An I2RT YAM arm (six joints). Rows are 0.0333 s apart.
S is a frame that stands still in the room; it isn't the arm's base.
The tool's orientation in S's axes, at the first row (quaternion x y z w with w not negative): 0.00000 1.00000 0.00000 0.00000
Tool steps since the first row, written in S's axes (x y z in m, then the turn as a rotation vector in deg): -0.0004 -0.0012 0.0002 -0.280 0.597 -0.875; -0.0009 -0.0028 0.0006 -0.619 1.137 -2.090; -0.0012 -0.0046 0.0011 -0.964 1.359 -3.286; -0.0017 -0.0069 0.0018 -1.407 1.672 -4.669; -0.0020 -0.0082 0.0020 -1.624 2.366 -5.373; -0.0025 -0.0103 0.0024 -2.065 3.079 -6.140; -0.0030 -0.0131 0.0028 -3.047 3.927 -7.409; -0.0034 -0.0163 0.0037 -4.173 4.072 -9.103
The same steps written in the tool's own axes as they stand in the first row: 0.0004 -0.0012 -0.0002 0.280 0.597 0.875; 0.0009 -0.0028 -0.0006 0.619 1.137 2.090; 0.0012 -0.0046 -0.0011 0.964 1.359 3.286; 0.0017 -0.0069 -0.0018 1.407 1.672 4.669; 0.0020 -0.0082 -0.0020 1.624 2.366 5.373; 0.0025 -0.0103 -0.0024 2.065 3.079 6.140; 0.0030 -0.0131 -0.0028 3.047 3.927 7.409; 0.0034 -0.0163 -0.0037 4.173 4.072 9.103
